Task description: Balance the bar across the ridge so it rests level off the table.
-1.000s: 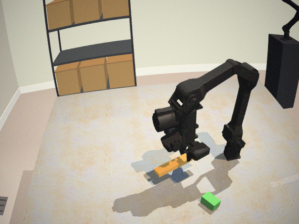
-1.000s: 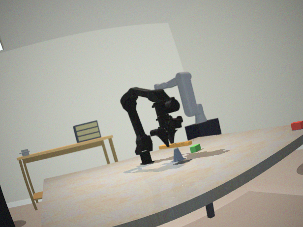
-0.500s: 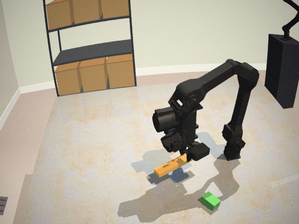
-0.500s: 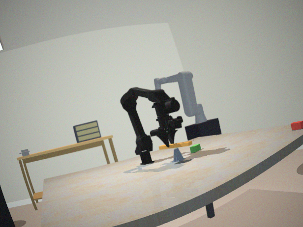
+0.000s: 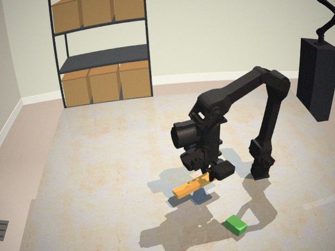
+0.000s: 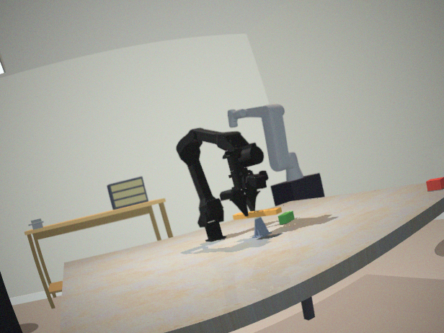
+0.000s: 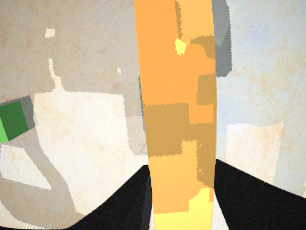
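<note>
Now: the orange bar 30 mm ahead of my gripper tip and 10 mm to the left of it. Also, from my gripper tip: green block: 180 mm to the left, 60 mm below, 60 mm behind; then red block: 520 mm ahead, 440 mm to the left, 60 mm below.
</note>
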